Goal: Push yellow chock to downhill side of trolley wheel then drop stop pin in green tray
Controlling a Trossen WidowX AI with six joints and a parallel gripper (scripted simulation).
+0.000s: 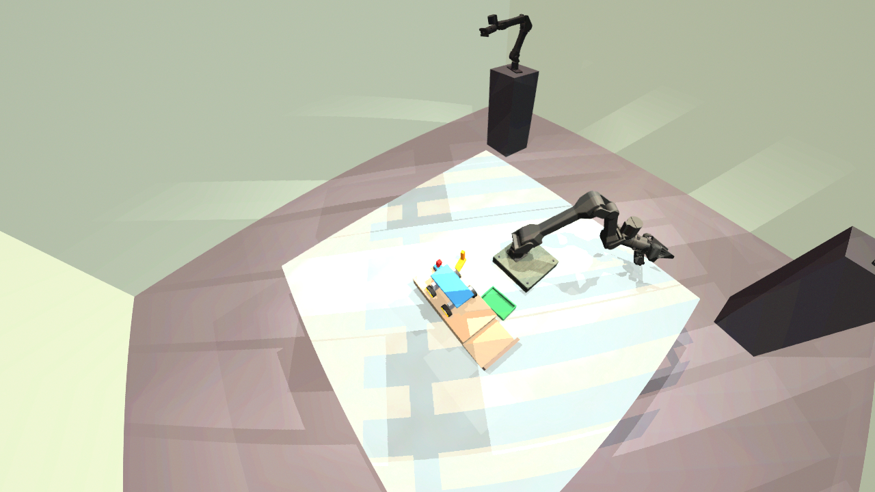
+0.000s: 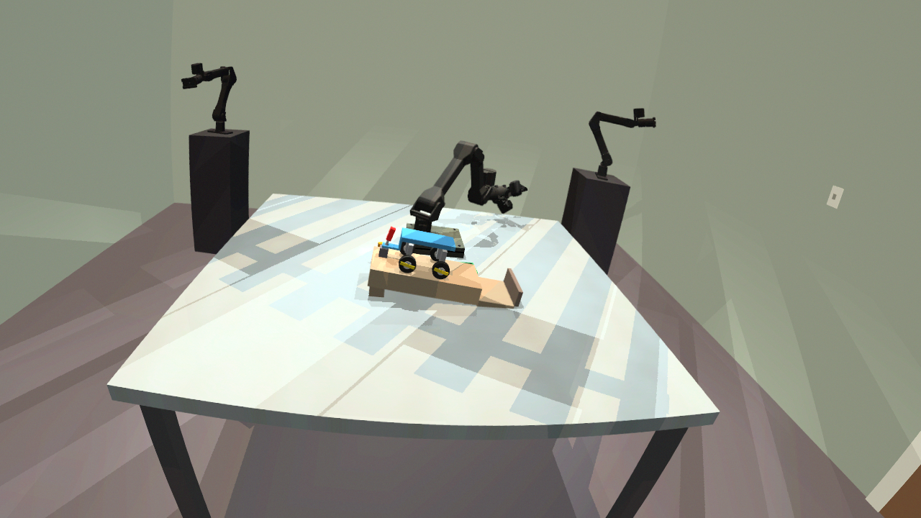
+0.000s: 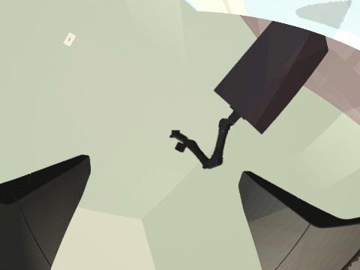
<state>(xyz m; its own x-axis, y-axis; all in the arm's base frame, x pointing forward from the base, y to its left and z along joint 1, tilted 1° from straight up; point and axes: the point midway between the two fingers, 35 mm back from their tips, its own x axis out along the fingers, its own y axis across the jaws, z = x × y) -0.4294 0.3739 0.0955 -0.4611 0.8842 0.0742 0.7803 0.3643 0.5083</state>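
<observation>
Right now my gripper tip is 760 mm short of the red-headed stop pin and 500 mm to the left of it. The rest, counted from my gripper tip: raised lip 750 mm ahead, 140 mm to the right, 90 mm below; yellow chock 650 mm ahead, 510 mm to the right, 100 mm below; green tray 640 mm ahead, 290 mm to the right, 130 mm below.
</observation>
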